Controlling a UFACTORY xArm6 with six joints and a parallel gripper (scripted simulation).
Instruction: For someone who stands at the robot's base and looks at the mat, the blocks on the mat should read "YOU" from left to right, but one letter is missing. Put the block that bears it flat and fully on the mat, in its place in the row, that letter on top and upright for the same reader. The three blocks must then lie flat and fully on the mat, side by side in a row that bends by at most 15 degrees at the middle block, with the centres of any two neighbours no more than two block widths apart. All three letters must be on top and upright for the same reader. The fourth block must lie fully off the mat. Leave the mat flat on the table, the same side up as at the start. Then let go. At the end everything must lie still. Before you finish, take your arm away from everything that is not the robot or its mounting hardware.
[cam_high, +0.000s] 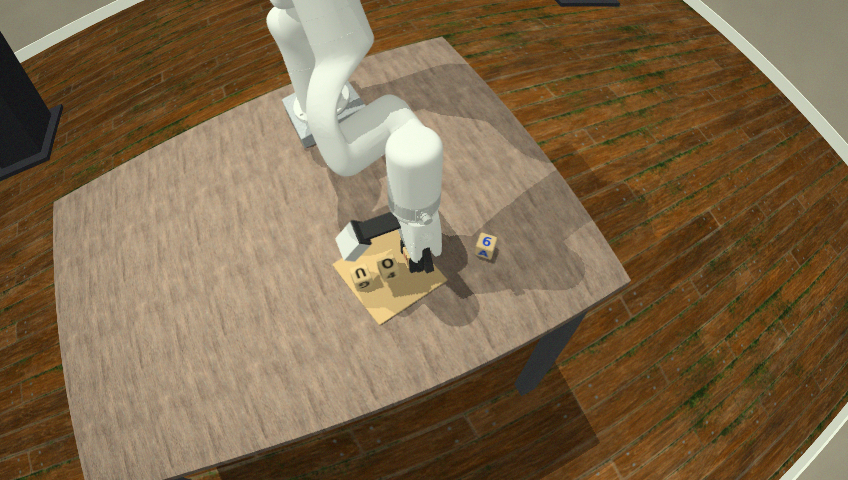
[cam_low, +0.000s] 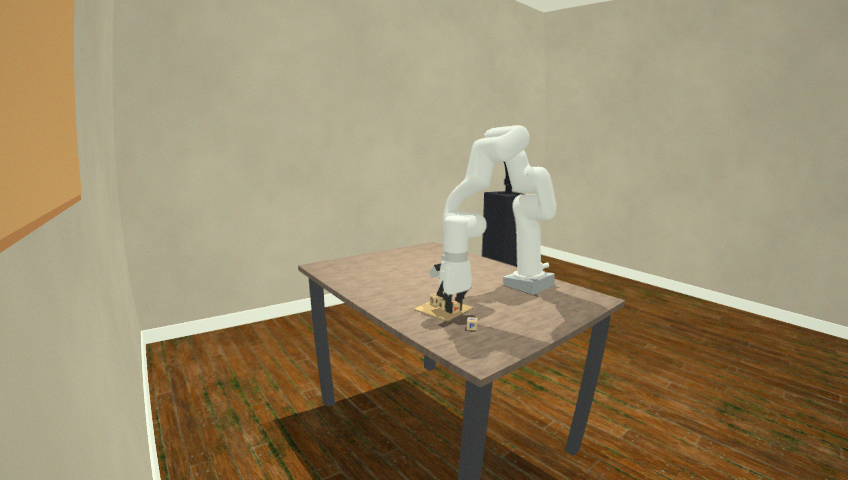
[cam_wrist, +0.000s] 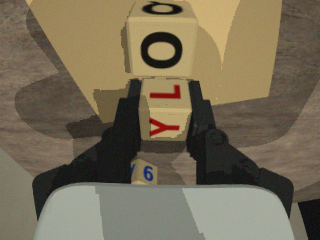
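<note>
Right now my hand is 10 mm above the letter block. From my hand the other things lie so: tan mat: 50 mm to the right, 30 mm below, 10 mm ahead.
</note>
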